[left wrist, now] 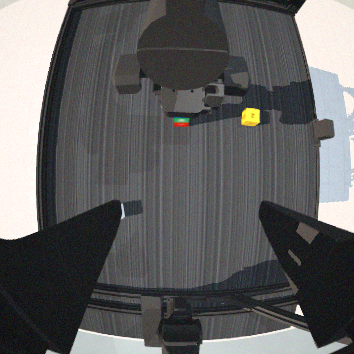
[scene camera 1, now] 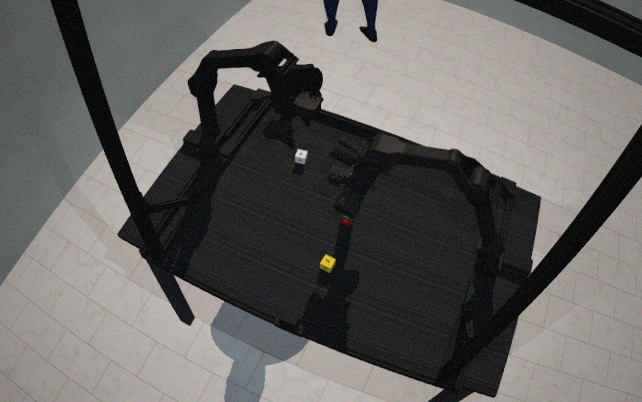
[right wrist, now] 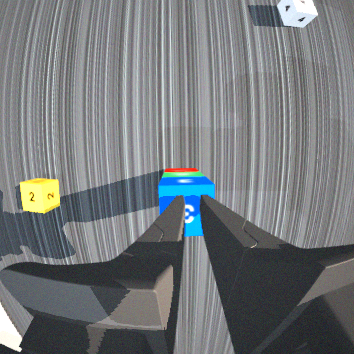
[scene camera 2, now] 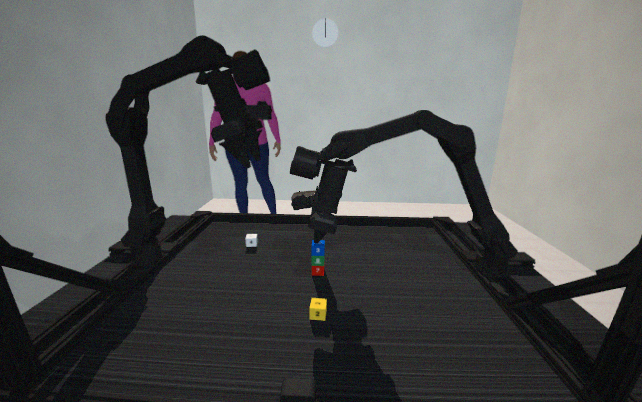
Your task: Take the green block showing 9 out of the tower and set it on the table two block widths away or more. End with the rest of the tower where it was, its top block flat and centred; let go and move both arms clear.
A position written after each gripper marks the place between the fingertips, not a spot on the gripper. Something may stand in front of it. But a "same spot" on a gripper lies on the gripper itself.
left gripper: left wrist 191, 208; scene camera 1; scene camera 2; not seen in the right wrist view (out of frame)
same spot on left gripper: (scene camera 1: 289, 141) = (scene camera 2: 243, 152)
